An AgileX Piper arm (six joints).
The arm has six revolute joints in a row. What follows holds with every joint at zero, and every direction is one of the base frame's. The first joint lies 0.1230 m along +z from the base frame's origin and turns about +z. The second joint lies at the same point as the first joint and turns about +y. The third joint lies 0.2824 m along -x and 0.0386 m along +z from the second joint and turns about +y. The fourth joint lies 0.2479 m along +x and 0.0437 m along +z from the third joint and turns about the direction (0.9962, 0, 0.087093). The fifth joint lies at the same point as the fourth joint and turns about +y. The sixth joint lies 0.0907 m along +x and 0.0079 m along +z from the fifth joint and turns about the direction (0.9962, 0, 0.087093). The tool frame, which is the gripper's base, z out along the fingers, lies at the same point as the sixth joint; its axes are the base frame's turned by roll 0.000, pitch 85.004 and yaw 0.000 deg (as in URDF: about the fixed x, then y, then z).
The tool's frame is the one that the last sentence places.
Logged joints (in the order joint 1, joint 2, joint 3, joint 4, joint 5, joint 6), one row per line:
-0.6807, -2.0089, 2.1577, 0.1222, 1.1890, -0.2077
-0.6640, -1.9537, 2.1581, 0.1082, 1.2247, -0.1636
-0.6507, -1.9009, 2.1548, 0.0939, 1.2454, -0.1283
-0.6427, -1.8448, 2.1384, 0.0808, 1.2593, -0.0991
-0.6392, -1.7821, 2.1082, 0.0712, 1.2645, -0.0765
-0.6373, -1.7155, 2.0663, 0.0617, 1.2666, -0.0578
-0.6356, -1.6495, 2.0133, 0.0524, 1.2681, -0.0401
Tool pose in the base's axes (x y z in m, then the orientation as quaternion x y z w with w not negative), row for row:
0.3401, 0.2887, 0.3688, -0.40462, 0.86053, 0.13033, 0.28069
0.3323, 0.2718, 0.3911, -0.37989, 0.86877, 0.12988, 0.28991
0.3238, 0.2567, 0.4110, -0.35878, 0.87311, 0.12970, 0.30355
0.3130, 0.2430, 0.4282, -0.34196, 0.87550, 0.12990, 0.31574
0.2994, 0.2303, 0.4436, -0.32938, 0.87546, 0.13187, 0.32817
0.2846, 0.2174, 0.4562, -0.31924, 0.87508, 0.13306, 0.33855
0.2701, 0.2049, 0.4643, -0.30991, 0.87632, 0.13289, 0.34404
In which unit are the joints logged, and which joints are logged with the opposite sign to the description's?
The joints are logged in radians. Opposite sign: joint 1, joint 2, joint 3.
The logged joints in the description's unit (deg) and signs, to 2 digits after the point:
39.00, 115.10, -123.63, 7.00, 68.12, -11.90
38.04, 111.94, -123.65, 6.20, 70.17, -9.37
37.28, 108.91, -123.46, 5.38, 71.36, -7.35
36.82, 105.70, -122.52, 4.63, 72.15, -5.68
36.62, 102.11, -120.79, 4.08, 72.45, -4.38
36.51, 98.29, -118.39, 3.54, 72.57, -3.31
36.42, 94.51, -115.35, 3.00, 72.66, -2.30

